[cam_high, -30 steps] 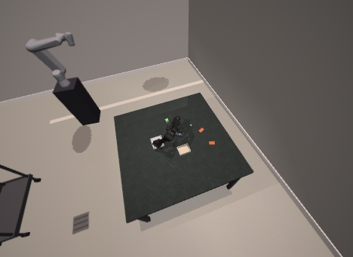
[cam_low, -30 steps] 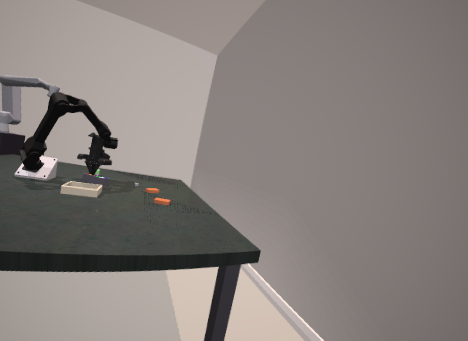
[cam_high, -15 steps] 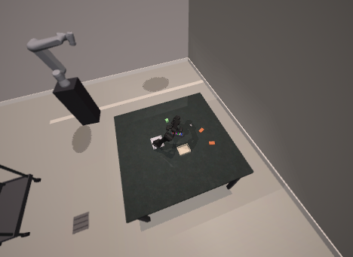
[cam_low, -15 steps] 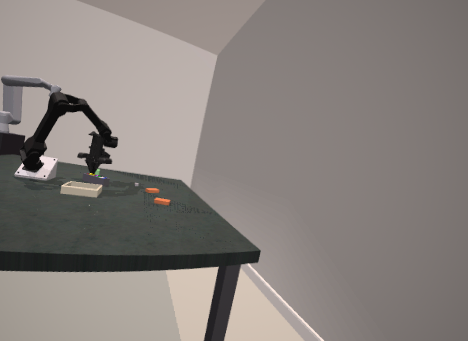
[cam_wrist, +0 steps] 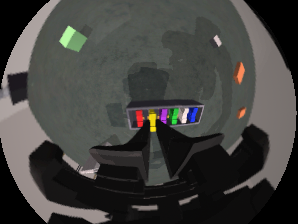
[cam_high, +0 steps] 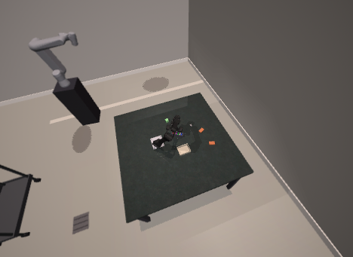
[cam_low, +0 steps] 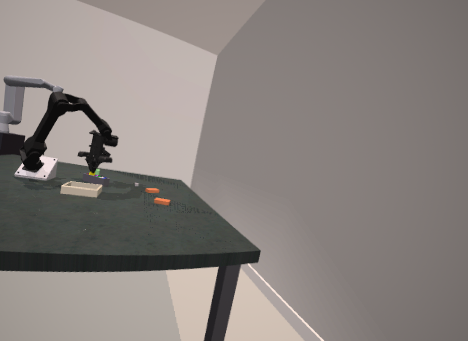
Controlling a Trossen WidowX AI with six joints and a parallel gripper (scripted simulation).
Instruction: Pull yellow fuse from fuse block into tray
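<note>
My gripper tip is now 20 mm past the red fuse, 20 mm above it and 10 mm to the right of it. From my gripper tip the other things lie so: yellow fuse: 10 mm below; then beige tray: 230 mm to the right, 50 mm below, 50 mm ahead.
</note>
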